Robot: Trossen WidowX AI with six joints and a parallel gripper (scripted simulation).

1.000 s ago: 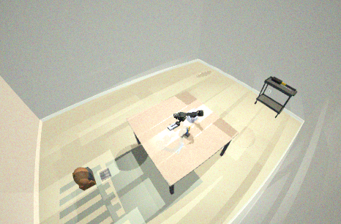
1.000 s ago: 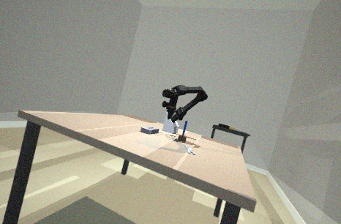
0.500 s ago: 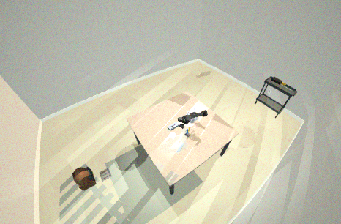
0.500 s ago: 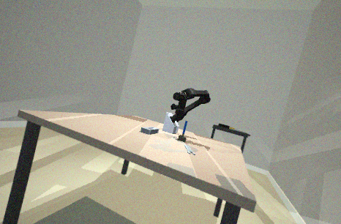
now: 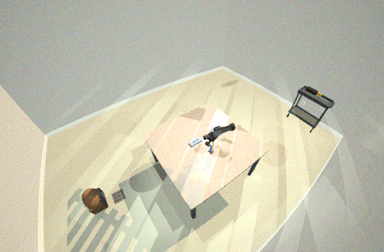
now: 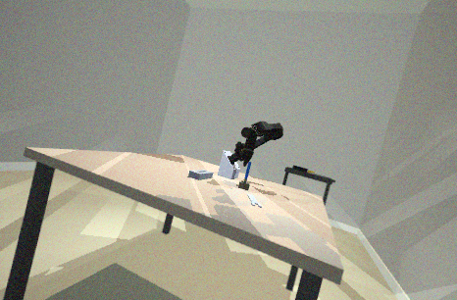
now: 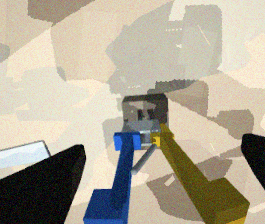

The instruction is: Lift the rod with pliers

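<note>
Now: the grey link bar 3 cm to the left of my gripper tip and 3 cm below it. The rest, counted from my gripper tip: holster (3 cm to the left, 12 cm below); channel block (7 cm ahead, 22 cm to the right, 11 cm below); yellow handle (2 cm behind, 2 cm to the left, 3 cm below).
</note>
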